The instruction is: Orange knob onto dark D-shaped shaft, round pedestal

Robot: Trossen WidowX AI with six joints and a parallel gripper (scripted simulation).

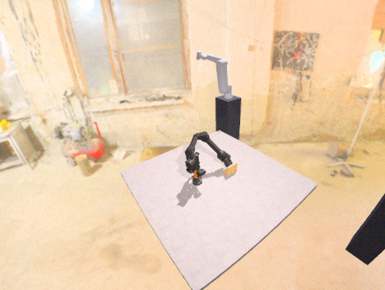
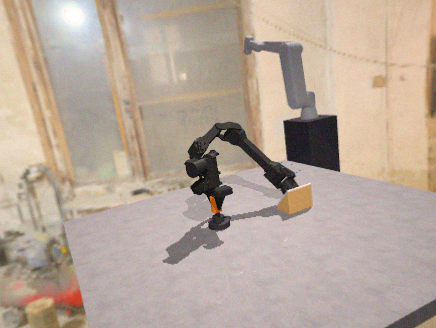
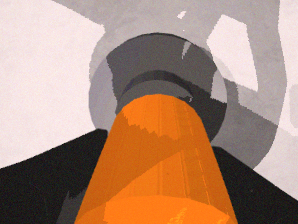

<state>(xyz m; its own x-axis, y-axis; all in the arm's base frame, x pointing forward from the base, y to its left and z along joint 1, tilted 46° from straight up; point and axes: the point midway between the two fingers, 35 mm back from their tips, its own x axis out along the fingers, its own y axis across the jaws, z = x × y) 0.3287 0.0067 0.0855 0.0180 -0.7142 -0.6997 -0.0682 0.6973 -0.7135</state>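
Now: the orange knob 20 mm above my gripper tip. Also, from my gripper tip: pedestal (40 mm below).
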